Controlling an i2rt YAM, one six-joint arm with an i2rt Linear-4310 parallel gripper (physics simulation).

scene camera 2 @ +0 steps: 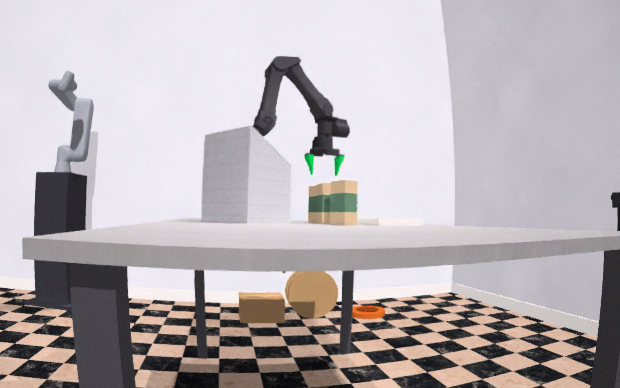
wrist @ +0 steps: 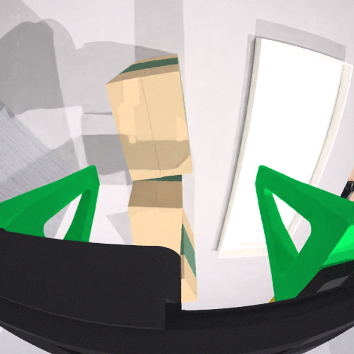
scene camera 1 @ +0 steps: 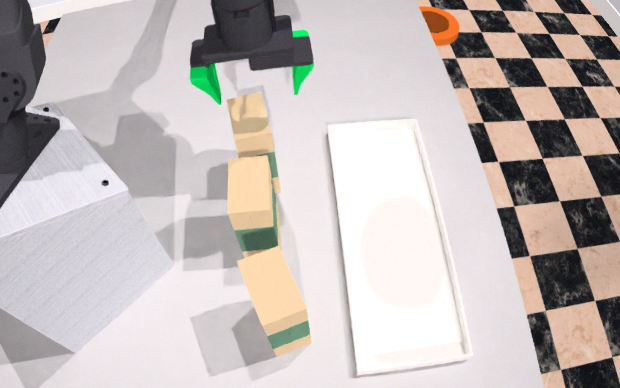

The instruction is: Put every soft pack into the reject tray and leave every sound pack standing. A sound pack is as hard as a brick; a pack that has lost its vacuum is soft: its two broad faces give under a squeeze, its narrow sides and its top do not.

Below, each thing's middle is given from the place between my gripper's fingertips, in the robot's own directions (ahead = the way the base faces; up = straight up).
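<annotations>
The white reject tray [scene camera 1: 406, 310] is in my sight, 19 cm ahead of my hand, 9 cm to the right of it and 17 cm below it.
</annotations>
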